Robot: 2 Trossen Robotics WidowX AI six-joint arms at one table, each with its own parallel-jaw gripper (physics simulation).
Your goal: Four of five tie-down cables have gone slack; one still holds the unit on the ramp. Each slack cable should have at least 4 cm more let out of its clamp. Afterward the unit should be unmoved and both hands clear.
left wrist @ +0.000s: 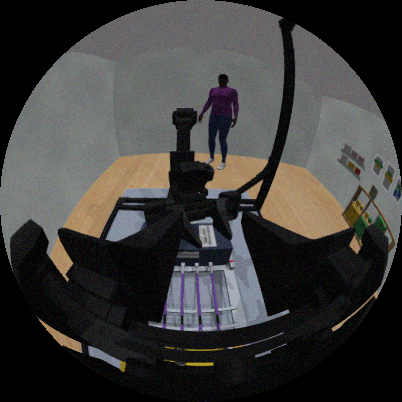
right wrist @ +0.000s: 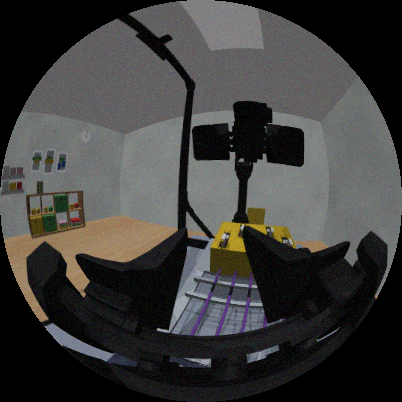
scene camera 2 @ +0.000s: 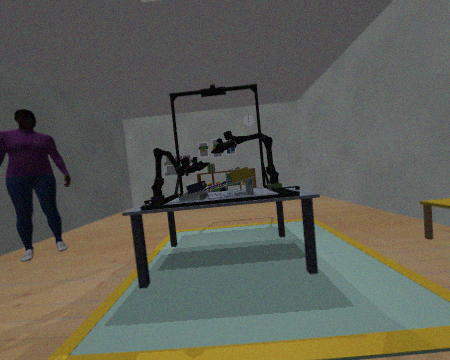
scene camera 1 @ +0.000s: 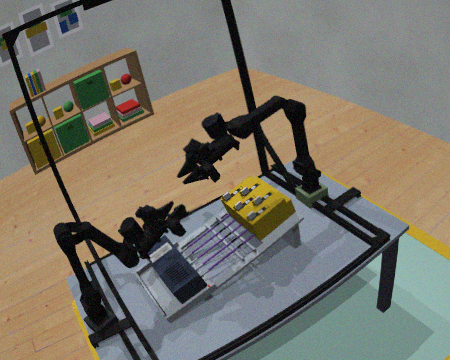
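Note:
The unit, a dark blue box with a white label, sits across the lower ramp. Several purple cables run from it to the yellow block on the raised end, which carries metal clamps on top. I cannot tell which cable is taut. My left gripper is open and empty, high above the cable area. My right gripper is open and empty, above the unit's end of the cables.
The ramp stands on the grey table. A black overhead frame rises at the table's far side. Cross rails lie under the cables. A small red-marked piece is beside the unit. A person stands away from the table.

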